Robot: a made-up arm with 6 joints.
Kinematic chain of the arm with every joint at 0, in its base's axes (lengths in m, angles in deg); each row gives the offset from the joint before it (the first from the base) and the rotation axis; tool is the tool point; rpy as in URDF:
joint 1: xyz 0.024 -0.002 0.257 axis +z
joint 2: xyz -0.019 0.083 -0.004 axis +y
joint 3: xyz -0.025 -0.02 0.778 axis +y
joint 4: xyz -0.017 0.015 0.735 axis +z
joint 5: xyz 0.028 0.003 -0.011 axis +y
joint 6: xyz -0.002 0 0.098 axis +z
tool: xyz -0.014 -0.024 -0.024 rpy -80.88 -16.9 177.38
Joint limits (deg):
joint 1: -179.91..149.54
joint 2: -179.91..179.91
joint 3: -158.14..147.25
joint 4: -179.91..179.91
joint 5: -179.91..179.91
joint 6: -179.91..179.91
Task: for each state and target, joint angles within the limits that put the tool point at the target. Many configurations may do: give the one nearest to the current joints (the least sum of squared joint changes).
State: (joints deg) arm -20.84 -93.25 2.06 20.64 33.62 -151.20
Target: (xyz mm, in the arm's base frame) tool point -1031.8 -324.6 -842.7
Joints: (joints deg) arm 23.76 -122.54 -26.56 20.09 33.60 -151.27
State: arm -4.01 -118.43 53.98 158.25 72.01 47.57
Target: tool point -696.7 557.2 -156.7
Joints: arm -28.57 -161.38 105.94 152.01 78.97 49.40
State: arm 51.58 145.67 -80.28 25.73 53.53 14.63
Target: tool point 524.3 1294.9 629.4
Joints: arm 65.15 98.24 -48.93 26.69 47.88 12.01
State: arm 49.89 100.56 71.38 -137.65 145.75 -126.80
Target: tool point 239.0 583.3 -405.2
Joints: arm 69.38 92.23 103.73 -134.87 151.03 -128.77
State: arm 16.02 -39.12 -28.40 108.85 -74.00 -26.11
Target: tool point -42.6 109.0 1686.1
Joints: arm -36.65 9.49 -28.14 123.48 -95.72 -23.89
